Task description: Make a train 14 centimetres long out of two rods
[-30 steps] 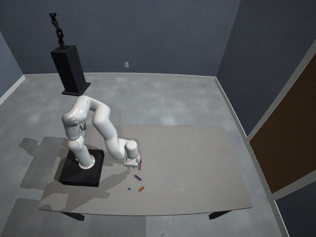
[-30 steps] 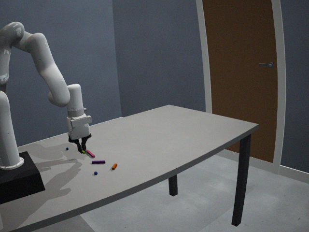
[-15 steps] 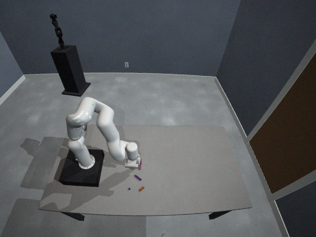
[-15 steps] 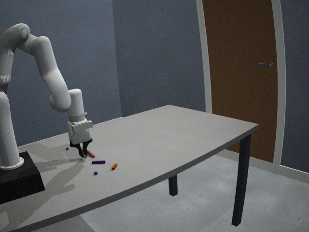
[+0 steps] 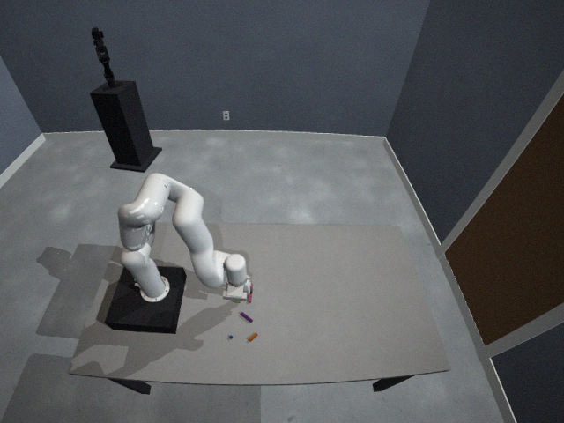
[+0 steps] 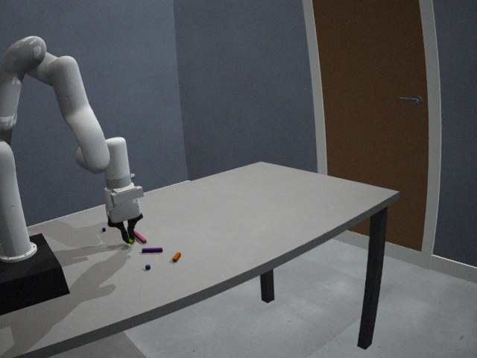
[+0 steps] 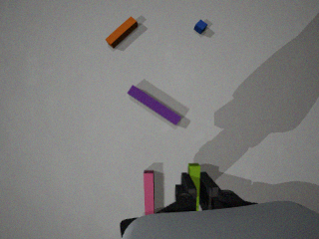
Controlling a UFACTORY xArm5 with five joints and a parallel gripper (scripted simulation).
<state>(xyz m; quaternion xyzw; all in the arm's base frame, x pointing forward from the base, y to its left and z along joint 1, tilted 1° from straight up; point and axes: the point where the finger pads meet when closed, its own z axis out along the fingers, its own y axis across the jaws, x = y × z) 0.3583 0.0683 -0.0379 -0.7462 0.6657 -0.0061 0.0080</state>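
My hand is 20 mm above the lime rod. Round my hand: orange rod: 160 mm to the right, 90 mm ahead, 30 mm below; then purple rod: 80 mm to the right, 50 mm ahead, 30 mm below; then pink rod: 40 mm to the left, 40 mm ahead, 30 mm below.
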